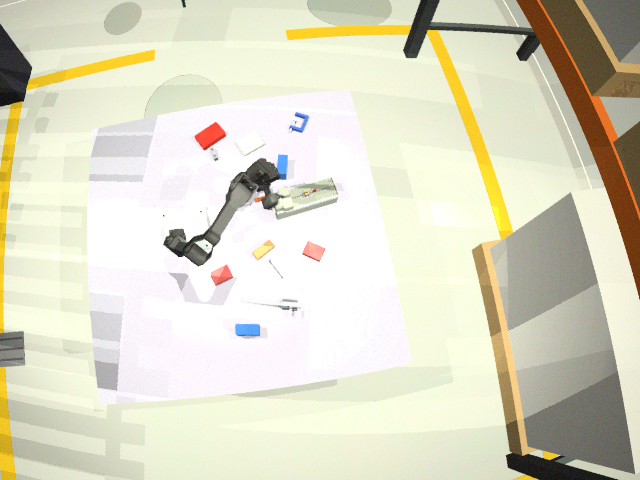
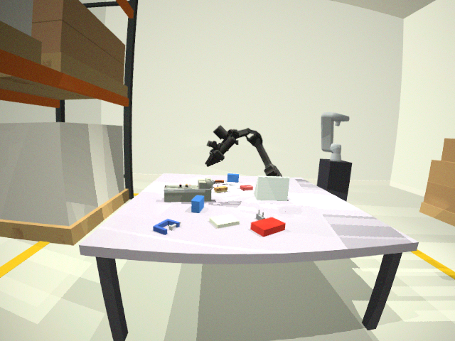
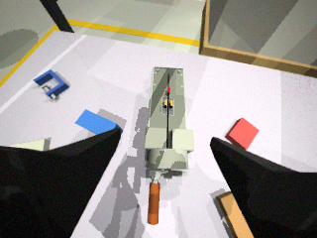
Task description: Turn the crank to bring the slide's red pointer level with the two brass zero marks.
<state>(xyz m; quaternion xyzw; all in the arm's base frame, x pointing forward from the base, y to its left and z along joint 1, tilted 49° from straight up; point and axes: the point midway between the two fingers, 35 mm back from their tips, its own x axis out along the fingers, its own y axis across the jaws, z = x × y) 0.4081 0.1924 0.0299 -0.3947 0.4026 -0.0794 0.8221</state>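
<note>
Right now the crank is 6 cm behind my gripper tip, 1 cm to the right of it and 10 cm below it. From my gripper tip the other things lie so: red pointer 14 cm ahead, 2 cm to the left, 12 cm below; then orange-brown crank handle 8 cm behind, 1 cm to the right, 9 cm below; then brown block 8 cm behind, 19 cm to the right, 19 cm below.
</note>
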